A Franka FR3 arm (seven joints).
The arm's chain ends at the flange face. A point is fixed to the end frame.
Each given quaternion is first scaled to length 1.
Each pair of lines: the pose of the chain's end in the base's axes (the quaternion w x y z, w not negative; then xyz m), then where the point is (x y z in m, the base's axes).
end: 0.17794 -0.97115 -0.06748 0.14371 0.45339 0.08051 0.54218
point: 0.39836 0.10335 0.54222
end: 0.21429 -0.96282 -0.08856 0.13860 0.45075 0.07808 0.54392
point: 0.39506 0.09922 0.54516
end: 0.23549 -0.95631 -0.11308 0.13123 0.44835 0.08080 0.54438
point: 0.39185 0.09967 0.54558
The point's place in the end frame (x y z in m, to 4 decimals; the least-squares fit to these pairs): -0.0481 -0.0256 0.0241
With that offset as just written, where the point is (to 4 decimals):
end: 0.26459 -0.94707 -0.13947 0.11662 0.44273 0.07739 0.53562
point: 0.3855 0.0940 0.5363
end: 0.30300 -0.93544 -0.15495 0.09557 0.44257 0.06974 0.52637
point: 0.3851 0.0856 0.5265
